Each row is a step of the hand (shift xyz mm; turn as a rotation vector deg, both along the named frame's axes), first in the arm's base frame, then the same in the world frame.
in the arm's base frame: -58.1 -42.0 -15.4 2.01 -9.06 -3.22
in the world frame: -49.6 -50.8 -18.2 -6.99 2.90 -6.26
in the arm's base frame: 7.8 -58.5 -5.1 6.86 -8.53 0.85
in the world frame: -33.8 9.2 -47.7 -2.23 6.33 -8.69
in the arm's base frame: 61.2 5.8 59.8 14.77 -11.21 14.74
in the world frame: 66.4 40.8 -35.8 9.44 9.80 -19.39
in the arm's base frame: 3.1 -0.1 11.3 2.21 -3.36 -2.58
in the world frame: 9.8 -0.4 -6.4 -3.34 2.88 -1.83
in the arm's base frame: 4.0 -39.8 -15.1 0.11 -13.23 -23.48
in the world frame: -32.7 8.4 -26.2 -25.98 7.08 1.04
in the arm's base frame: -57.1 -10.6 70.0 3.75 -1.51 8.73
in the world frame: 36.2 -75.2 -36.2 7.12 1.01 -6.39
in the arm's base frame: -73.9 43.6 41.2 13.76 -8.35 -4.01
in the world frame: 38.2 -82.9 26.9 -4.30 14.36 -7.10
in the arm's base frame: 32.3 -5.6 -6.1 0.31 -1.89 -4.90
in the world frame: 0.1 32.7 -6.6 -4.88 1.75 0.90
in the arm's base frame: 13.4 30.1 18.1 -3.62 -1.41 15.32
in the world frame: 34.2 7.4 13.8 10.63 -7.98 -8.56
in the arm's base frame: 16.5 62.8 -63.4 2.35 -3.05 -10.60
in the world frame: -12.7 34.3 83.1 -9.57 5.38 2.56
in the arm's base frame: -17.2 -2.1 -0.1 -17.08 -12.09 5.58
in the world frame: -5.5 -16.4 1.0 -6.34 -17.93 -10.37
